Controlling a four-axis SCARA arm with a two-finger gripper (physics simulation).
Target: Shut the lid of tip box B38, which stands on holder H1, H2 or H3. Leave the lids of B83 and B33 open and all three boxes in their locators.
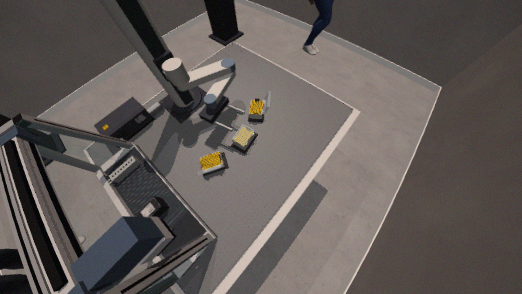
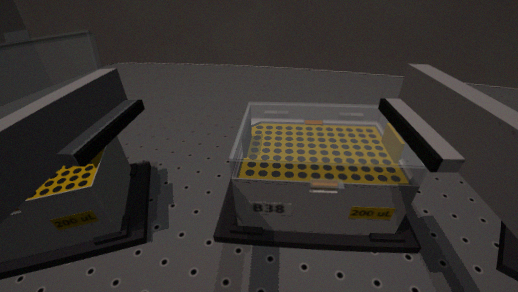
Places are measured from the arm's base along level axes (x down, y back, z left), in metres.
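Pixels of known places: gripper, between the fingertips: (image 1: 238, 121) (image 2: 256, 85); arm's base, origin of its link: (image 1: 185, 100).
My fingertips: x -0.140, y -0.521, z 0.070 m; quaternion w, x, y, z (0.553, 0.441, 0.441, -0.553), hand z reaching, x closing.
Note:
Ahead of a thing's pixels: the offset from my fingertips to its top centre. "spot": to the spot under its first point.
Box B38 @(dx +0.050, dy -0.058, dz -0.029 m) (image 1: 244, 136) (image 2: 325, 207) stands on its dark holder @(spot: dx +0.119, dy -0.010, dz -0.042 m) (image 2: 320, 242), with its clear lid @(dx +0.050, dy -0.058, dz -0.030 m) (image 2: 320, 112) lying flat over the yellow tip rack. No plain gap shows at its front clasp; the latch is too dim to judge. My gripper (image 1: 237, 120) (image 2: 256, 85) is open and empty, its fingers wide apart above and on the near side of B38. The box at the left, B33 (image 1: 256, 107) (image 2: 112, 200), has its clear lid @(dx -0.027, dy -0.028, dz +0.223 m) (image 1: 269, 100) (image 2: 65, 55) standing open. The third box, B83 @(dx +0.052, dy -0.027, dz -0.265 m) (image 1: 212, 161), sits in its locator; its lid is hard to make out.
A dark box with a yellow label @(spot: dx +0.012, dy +0.596, dz -0.459 m) (image 1: 123, 119) lies beside the arm's base. A framed cart (image 1: 172, 186) with a blue block @(spot: dx -0.361, dy -0.241, dz -0.588 m) (image 1: 117, 252) stands at the lower left. A black pedestal (image 1: 223, 20) and a person's legs (image 1: 321, 22) show at the back.

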